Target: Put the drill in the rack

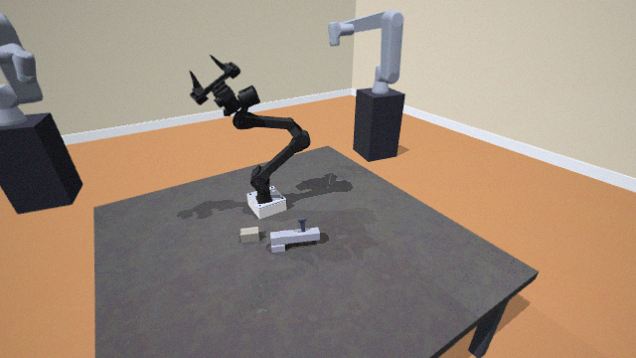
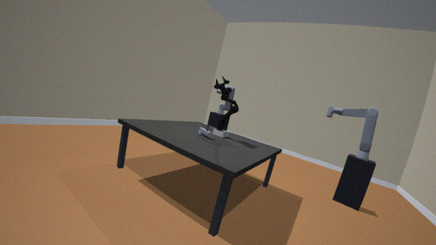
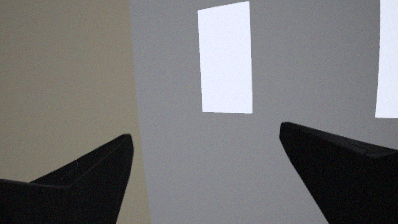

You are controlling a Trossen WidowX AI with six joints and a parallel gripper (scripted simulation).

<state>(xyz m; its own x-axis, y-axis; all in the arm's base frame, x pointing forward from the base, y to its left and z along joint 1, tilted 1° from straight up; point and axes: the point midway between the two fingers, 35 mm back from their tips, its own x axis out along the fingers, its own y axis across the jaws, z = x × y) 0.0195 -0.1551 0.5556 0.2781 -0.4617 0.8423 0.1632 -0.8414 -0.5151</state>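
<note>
My gripper tip is 550 mm above the small key, 250 mm to the right of it and 250 mm short of it. Round my gripper tip: drill (600 mm below, 240 mm ahead, 190 mm to the left); then rack (630 mm below, 140 mm ahead, 60 mm to the left); then grey housing block (610 mm below, 240 mm ahead, 210 mm to the left).
</note>
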